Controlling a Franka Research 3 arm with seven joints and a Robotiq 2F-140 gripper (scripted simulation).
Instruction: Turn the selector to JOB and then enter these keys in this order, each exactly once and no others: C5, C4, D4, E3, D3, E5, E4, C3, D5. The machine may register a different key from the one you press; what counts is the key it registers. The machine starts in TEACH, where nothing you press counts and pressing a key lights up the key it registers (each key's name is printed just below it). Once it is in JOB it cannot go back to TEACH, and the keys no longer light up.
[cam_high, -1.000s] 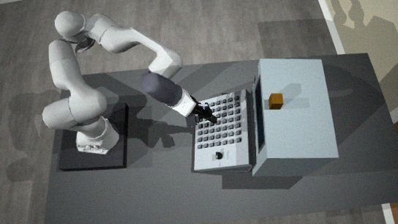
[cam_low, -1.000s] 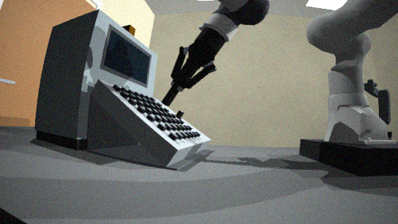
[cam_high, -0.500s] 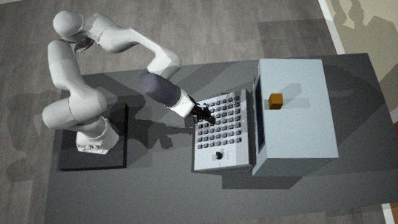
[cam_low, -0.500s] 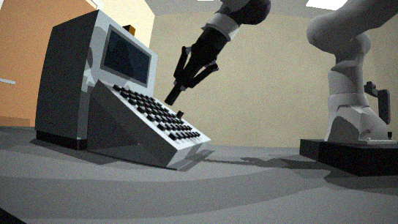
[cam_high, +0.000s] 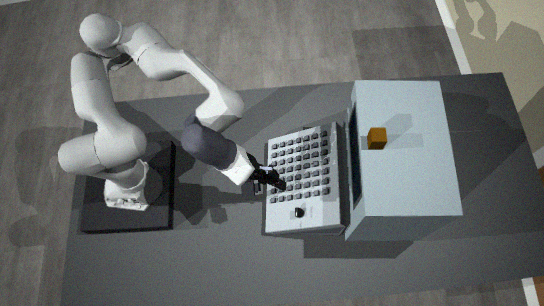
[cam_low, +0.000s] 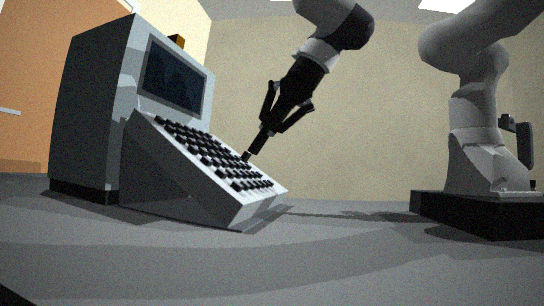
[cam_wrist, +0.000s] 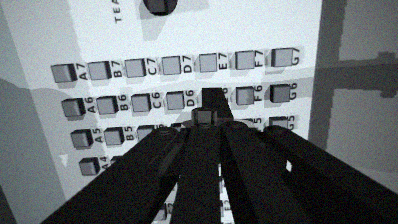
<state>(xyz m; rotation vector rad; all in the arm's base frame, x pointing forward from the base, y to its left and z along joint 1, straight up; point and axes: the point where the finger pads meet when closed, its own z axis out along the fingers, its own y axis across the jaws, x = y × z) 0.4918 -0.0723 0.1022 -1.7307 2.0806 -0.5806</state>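
My gripper is now 6 cm above the E6 key and 4 cm short of it. Round my hand: E5 key: 6 cm below, 4 cm ahead, 3 cm to the left; C6 key: 9 cm ahead, 2 cm below, 1 cm to the right; D6 key: 7 cm ahead, 4 cm below.
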